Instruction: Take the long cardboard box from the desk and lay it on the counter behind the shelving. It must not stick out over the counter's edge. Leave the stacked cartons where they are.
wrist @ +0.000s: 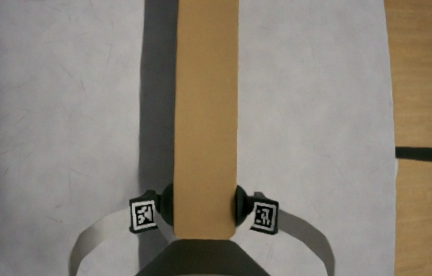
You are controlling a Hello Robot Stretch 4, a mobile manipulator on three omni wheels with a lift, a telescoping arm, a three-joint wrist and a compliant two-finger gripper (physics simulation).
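Places are measured from the robot's base along level axes (x ahead, y left, z up), in metres.
Pixels of known places: hand, its tool point: (pixel 204 202).
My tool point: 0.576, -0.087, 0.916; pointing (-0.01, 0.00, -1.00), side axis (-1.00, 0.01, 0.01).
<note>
Behind a point stands the place of what it marks, as x, y, z.
The long cardboard box (pixel 206 110) {0.575, -0.164, 0.935} runs upright through the middle of the wrist view, from the top edge down to the gripper's palm; its far end is out of frame. My gripper (pixel 205 206) {0.576, -0.087, 0.916} is shut on the box near its near end, with one dark fingertip pad pressed against each long side. A dark shadow band runs along the box's left side, over a pale grey-white surface. I cannot tell from this view how high the box is above that surface. The shelving and the stacked cartons do not show in this view.
The pale scuffed surface (pixel 320 100) {0.459, -0.181, 0.883} lies beneath the box and ends at a nearly straight edge on the right. Beyond that edge is a light wood-coloured surface (pixel 414 75) {-0.462, -0.463, -0.027}, crossed by a short dark bar (pixel 414 153) at the right border.
</note>
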